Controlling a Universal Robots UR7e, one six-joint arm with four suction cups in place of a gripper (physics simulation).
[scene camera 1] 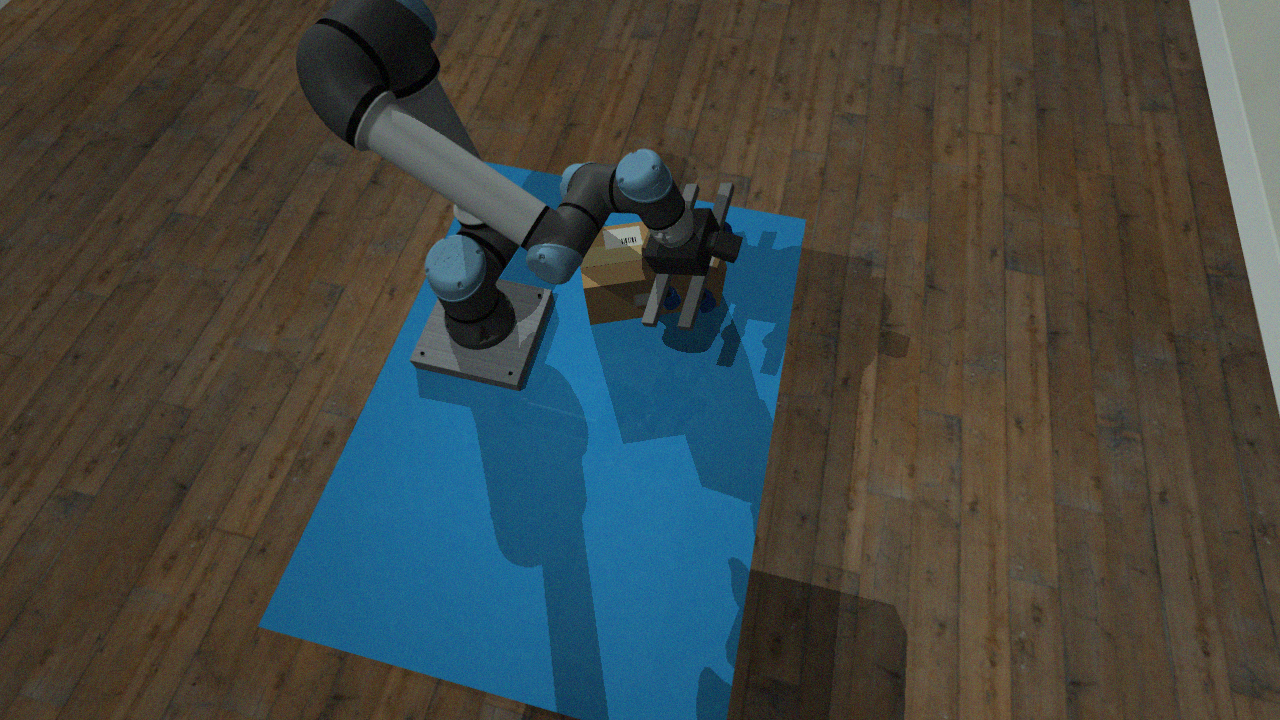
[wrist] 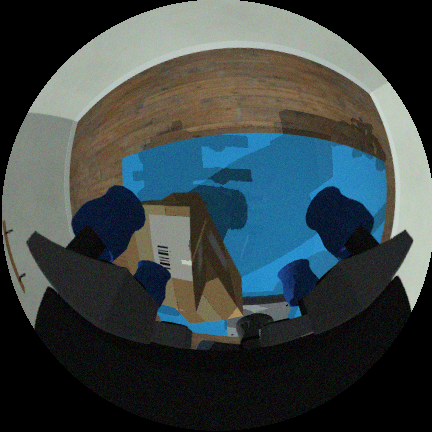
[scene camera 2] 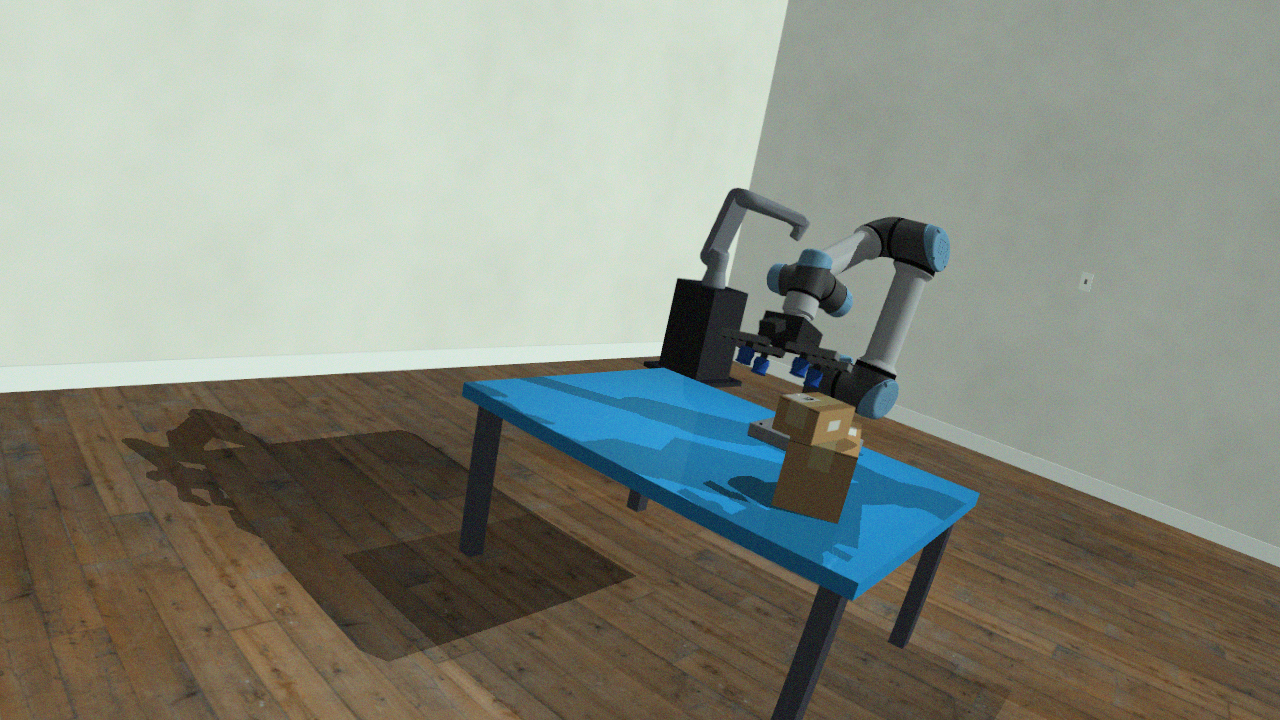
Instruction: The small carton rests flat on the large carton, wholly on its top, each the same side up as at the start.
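Where they show: hand, its tool point: (wrist: 225, 250) (scene camera 2: 776, 373); arm's base, origin of its link: (scene camera 1: 481, 319) (wrist: 254, 323).
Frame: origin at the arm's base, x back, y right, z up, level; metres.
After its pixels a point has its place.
Observation:
The small carton (scene camera 1: 614, 257) (scene camera 2: 812, 419) {z 0.170, x -0.477, y -0.263 m} (wrist: 171, 235) {z 0.191, x -0.446, y -0.193 m}, brown with a white barcode label on its upper face, rests on the large carton (scene camera 1: 617, 308) {z 0.019, x -0.283, y -0.116 m} (scene camera 2: 812, 483) {z 0.035, x -0.456, y -0.294 m} (wrist: 220, 300) {z 0.117, x -0.274, y -0.139 m}. Its underside looks flat on the large carton's top. A light patch of the large carton's top shows beside it in scene camera 2; whether it lies wholly on top I cannot tell. My suction gripper (scene camera 1: 689, 268) {z 0.225, x -0.452, y -0.132 m} (scene camera 2: 780, 363) {z 0.225, x -0.452, y -0.132 m} (wrist: 220, 240) {z 0.225, x -0.452, y -0.132 m} hangs above the cartons, shifted to one side. A gap shows below its blue cups, which hold nothing. In the wrist view the left cups partly cover the small carton.
The blue table (scene camera 1: 429, 501) {z -0.037, x -0.071, y 0.396 m} (scene camera 2: 572, 402) {z -0.037, x -0.509, y 0.431 m} (wrist: 280, 200) {z -0.037, x -0.480, y 0.004 m} carries the cartons and the arm's grey base plate (scene camera 1: 474, 365) {z -0.001, x -0.037, y 0.107 m}. A black pedestal (scene camera 2: 702, 331) with a grey bent arm stands beyond the table. Walls stand behind.

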